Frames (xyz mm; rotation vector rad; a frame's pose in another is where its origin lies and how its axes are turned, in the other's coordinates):
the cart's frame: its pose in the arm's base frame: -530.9 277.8 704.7 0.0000 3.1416 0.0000
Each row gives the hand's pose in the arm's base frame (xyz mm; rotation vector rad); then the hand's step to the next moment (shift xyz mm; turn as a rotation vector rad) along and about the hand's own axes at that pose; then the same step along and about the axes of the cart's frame.
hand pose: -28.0 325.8 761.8 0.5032 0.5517 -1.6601
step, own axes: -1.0 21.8 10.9 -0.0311 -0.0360 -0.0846
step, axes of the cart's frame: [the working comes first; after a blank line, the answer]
step, axes of the arm's base frame: 21.5 -8.8 7.5 -0.0291 0.0808 -0.0452

-21.5 -8.8 -7.5 0.0291 0.0808 0.0452
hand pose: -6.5 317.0 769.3 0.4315 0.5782 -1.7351
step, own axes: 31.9 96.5 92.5 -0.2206 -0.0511 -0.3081
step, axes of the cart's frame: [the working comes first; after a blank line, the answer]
step, axes of the arm's base frame: 87.9 -97.0 41.9 -0.0031 0.3645 -0.1155

-87.9 -97.0 -41.9 0.0031 0.3645 0.1155
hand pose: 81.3 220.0 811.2 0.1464 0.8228 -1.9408
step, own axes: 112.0 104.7 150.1 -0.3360 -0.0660 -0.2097
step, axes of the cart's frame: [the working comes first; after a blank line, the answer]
step, axes of the arm's base frame: 65.2 -203.8 15.8 0.0666 0.3956 0.0164

-65.2 -203.8 -15.8 -0.0666 0.3956 -0.0164
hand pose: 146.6 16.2 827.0 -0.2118 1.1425 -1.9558
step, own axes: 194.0 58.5 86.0 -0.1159 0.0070 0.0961
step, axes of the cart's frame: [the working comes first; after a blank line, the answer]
step, axes of the arm's base frame: -44.7 -210.7 -45.4 0.1269 0.0217 0.0784

44.7 -210.7 45.4 -0.1269 0.0217 -0.0784
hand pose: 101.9 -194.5 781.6 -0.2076 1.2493 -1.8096
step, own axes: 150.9 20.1 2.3 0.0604 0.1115 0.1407
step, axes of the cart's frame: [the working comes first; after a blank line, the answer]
step, axes of the arm's base frame: -74.9 -115.4 -65.3 0.1100 -0.1478 -0.0440

74.9 -115.4 65.3 -0.1100 -0.1478 0.0440
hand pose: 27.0 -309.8 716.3 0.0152 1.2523 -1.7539
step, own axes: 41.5 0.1 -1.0 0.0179 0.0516 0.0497
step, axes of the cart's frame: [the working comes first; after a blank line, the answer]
step, axes of the arm's base frame: -23.3 -27.2 -21.0 0.0491 -0.0502 -0.0227

23.3 -27.2 21.0 -0.0491 -0.0502 0.0227
